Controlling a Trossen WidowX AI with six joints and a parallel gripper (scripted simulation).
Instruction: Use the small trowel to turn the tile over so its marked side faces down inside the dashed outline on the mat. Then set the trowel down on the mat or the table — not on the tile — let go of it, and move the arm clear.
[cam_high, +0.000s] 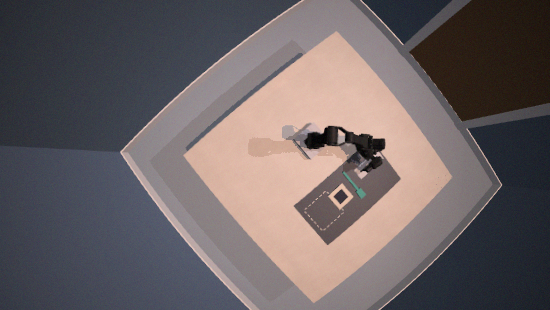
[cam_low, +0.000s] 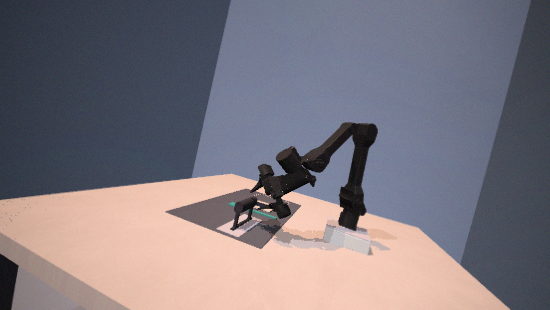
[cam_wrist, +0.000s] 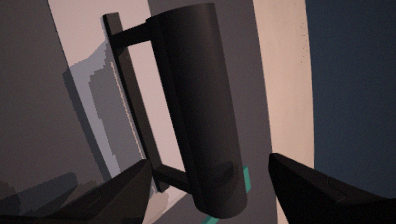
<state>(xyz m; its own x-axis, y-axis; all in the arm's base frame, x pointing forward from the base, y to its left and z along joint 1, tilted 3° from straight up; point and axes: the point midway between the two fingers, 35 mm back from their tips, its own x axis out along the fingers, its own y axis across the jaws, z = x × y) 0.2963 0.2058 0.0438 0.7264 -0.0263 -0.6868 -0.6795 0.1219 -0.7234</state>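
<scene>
My gripper tip is now 14 cm to the left of the trowel, 8 cm above it and 7 cm short of it. Also, from my gripper tip: mat (19 cm to the right, 10 cm below, 8 cm ahead); cream tile (25 cm to the right, 8 cm below, 6 cm ahead).
</scene>
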